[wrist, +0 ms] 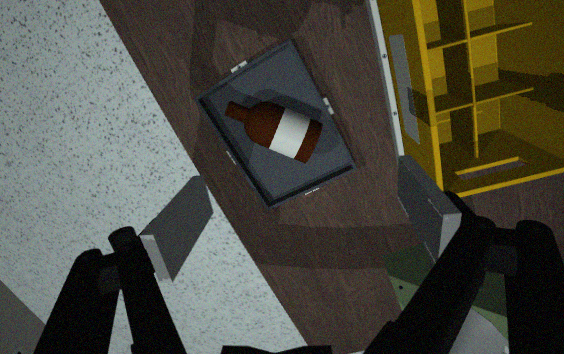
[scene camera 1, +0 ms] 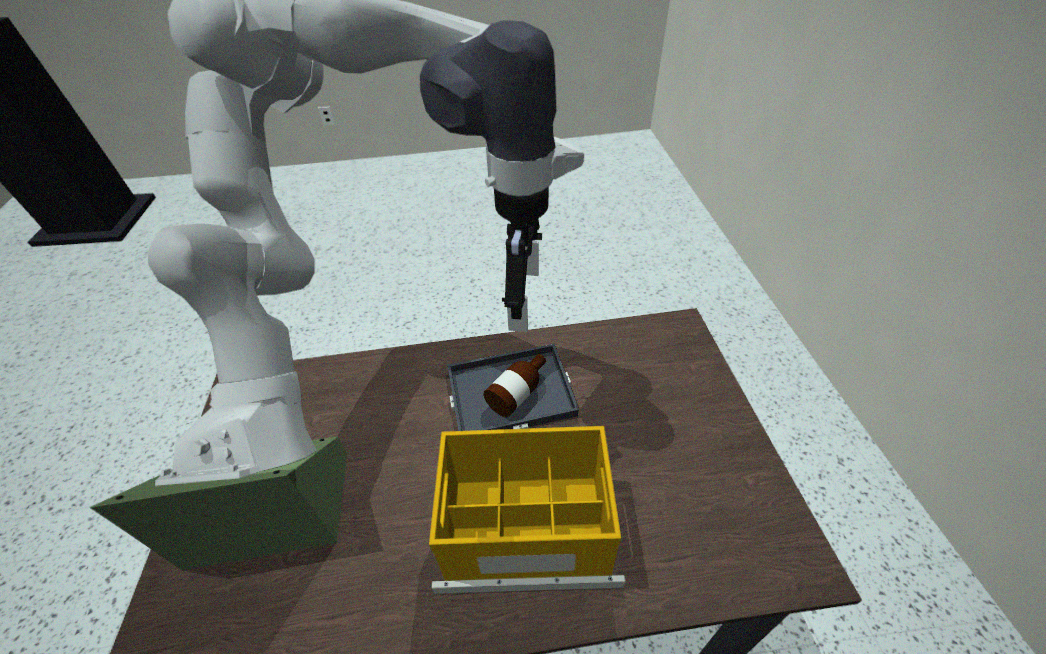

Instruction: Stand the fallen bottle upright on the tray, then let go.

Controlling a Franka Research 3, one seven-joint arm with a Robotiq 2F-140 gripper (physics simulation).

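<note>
The brown bottle (scene camera 1: 512,387) (wrist: 290,133) with a white label lies on its side in the shallow dark grey tray (scene camera 1: 469,389) (wrist: 280,182). In scene camera 1 its neck points to the back right, and its base is toward the front left. In the wrist view its neck points to the upper left. My gripper (scene camera 1: 525,289) (wrist: 299,186) is wide open and empty, pointing down, high above the table by the tray's back side. The bottle is well below the fingers and touches neither of them.
A yellow crate (scene camera 1: 455,559) (wrist: 436,150) with dividers stands directly in front of the tray in scene camera 1, with a pale strip (scene camera 1: 528,584) along its front foot. The green block (scene camera 1: 254,524) under the arm's base is at the left of the wooden table (scene camera 1: 717,462).
</note>
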